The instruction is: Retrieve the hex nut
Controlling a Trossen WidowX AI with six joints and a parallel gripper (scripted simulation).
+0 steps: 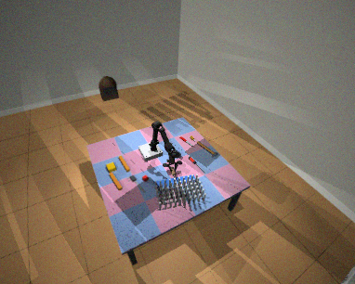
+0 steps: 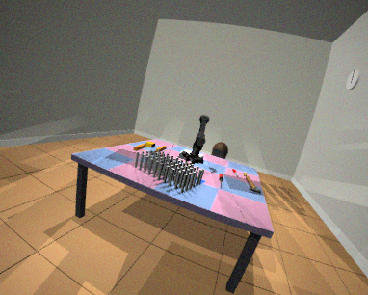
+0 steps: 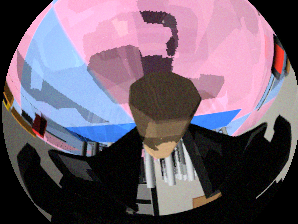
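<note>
Right now the blue taped strip is 80 mm ahead of my gripper tip, 10 mm to the right of it and 30 mm below it. From my gripper tip the other things lie so: yellow block (250 mm behind, 580 mm to the right, 10 mm below); then red cube (20 mm behind, 280 mm to the right, 10 mm below); then brown-handled tool (100 mm ahead, 10 mm to the right).
</note>
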